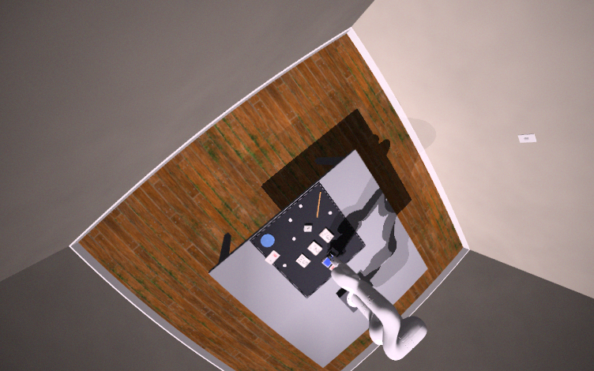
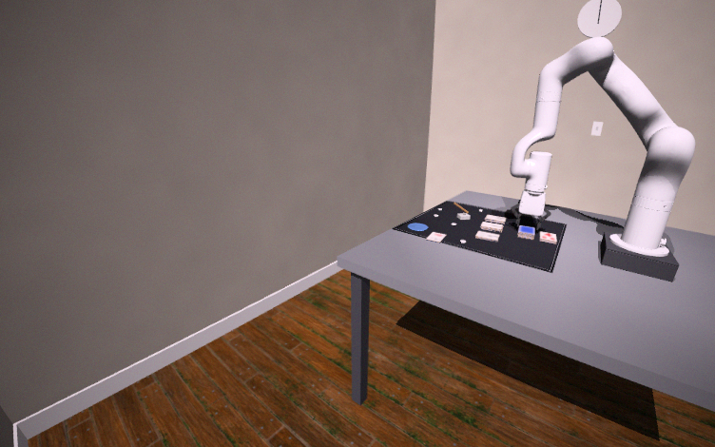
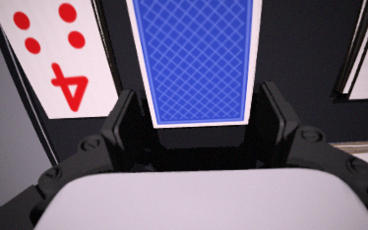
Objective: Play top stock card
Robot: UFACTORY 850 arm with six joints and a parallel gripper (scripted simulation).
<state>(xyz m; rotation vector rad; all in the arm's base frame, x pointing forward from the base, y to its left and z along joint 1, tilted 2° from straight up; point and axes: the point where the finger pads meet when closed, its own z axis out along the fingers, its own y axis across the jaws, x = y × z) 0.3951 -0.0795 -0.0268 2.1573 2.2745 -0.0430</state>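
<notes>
My gripper is now 3 cm to the right of the red 4 card and 1 cm above it. Round my hand: black card cloth: 18 cm ahead, 5 cm below, 2 cm to the left; then red 4: 9 cm behind, 3 cm to the left, 3 cm below; then black 2: 15 cm ahead, 3 cm to the left, 2 cm below.
</notes>
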